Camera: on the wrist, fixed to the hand. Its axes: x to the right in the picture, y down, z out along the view.
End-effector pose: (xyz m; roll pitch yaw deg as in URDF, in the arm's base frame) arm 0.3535 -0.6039 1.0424 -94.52 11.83 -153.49
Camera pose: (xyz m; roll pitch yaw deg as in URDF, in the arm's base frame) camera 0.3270 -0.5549 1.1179 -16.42 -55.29 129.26
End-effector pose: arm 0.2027 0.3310 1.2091 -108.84 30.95 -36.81
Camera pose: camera 0.2073 0.2832 1.2897 -58.37 -56.22 -73.57
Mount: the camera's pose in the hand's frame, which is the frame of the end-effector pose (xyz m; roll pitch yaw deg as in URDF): -0.0137 -0.0697 -0.0613 -1.34 38.25 -93.32
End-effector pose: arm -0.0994 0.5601 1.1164 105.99 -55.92 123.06
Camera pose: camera -0.1833 0.5458 1.0770 119.96 21.37 -176.36
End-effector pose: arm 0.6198 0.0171 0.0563 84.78 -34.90 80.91
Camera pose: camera 0.5708 0.0570 -0.0130 130.36 45.44 131.90
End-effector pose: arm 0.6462 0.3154 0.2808 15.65 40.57 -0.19
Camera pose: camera 0.5850 0.2650 0.2306 -55.87 35.73 -133.79
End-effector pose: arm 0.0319 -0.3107 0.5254 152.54 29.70 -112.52
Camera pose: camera 0.1155 -0.3444 0.5515 -149.54 -10.70 -25.64
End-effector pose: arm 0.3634 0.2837 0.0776 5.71 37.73 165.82
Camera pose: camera 0.4297 0.3322 0.0323 -47.49 31.40 43.15
